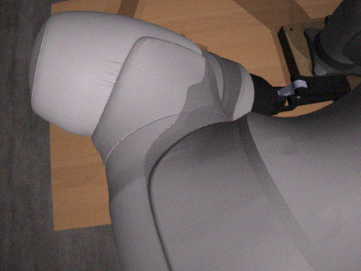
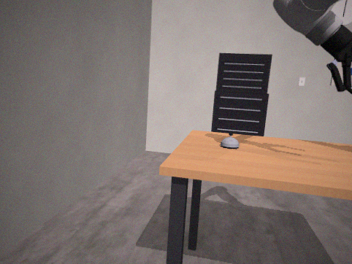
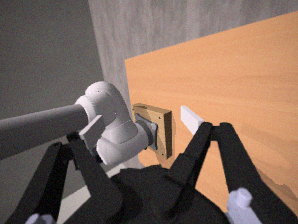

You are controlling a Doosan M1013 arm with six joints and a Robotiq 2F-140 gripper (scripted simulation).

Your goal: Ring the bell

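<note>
My gripper is now 46 cm short of the dark button, 25 cm above it and 18 cm to the left of it.
</note>
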